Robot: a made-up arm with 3 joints. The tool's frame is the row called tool. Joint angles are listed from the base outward.
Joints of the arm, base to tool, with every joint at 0 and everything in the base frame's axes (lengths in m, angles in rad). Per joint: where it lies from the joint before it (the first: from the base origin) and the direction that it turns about. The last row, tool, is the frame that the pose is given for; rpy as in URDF.
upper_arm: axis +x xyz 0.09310 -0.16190 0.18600
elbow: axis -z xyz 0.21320 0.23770 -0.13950
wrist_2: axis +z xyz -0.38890 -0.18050 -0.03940
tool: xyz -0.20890 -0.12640 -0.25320 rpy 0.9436 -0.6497 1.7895
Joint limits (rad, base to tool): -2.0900..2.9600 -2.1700..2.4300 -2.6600..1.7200
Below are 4 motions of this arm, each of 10 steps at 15 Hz.
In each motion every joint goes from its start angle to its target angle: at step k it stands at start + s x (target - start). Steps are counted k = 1, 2, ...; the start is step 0. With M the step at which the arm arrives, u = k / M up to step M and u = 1 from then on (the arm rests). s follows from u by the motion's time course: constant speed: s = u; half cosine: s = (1 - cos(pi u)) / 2; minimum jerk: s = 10 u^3 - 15 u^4 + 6 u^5.
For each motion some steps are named. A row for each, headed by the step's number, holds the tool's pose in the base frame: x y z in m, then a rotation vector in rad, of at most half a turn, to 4 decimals.
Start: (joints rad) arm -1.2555 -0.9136 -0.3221
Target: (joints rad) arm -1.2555 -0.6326 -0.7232
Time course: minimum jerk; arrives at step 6
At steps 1, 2, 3, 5, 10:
1: 0.0992 -0.6962 0.4307 0.5935 1.8303 1.2785
2: 0.0537 -0.6901 0.4120 0.5416 1.7192 1.2622
3: -0.0171 -0.6773 0.3727 0.4570 1.5351 1.2294
5: -0.1137 -0.6509 0.2917 0.3261 1.2427 1.1637
10: -0.1201 -0.6486 0.2847 0.3163 1.2204 1.1581

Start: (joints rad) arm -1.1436 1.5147 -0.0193
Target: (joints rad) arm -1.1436 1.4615 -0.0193
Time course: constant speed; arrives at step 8
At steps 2, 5, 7, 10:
2: -0.0374 -0.2173 -0.7352 -0.1046 -0.1008 0.6886
5: -0.0489 -0.2202 -0.7289 -0.0979 -0.0839 0.6977
7: -0.0565 -0.2222 -0.7245 -0.0935 -0.0726 0.7037
10: -0.0602 -0.2232 -0.7223 -0.0913 -0.0669 0.7067

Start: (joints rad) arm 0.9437 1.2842 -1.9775
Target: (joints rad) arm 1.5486 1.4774 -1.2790
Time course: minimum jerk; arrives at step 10
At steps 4, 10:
4: 0.2471 0.5297 0.6488 1.3004 -0.4651 -1.4203
10: 0.2364 0.2879 0.9799 1.8848 -0.3491 -1.2719

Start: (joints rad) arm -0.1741 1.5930 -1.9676
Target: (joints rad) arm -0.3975 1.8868 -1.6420
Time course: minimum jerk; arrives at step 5
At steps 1, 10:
1: 0.3834 0.4105 -0.3621 -0.0175 -1.2806 -1.1609
10: 0.4968 0.3177 -0.4840 -0.1587 -1.3863 -0.9965

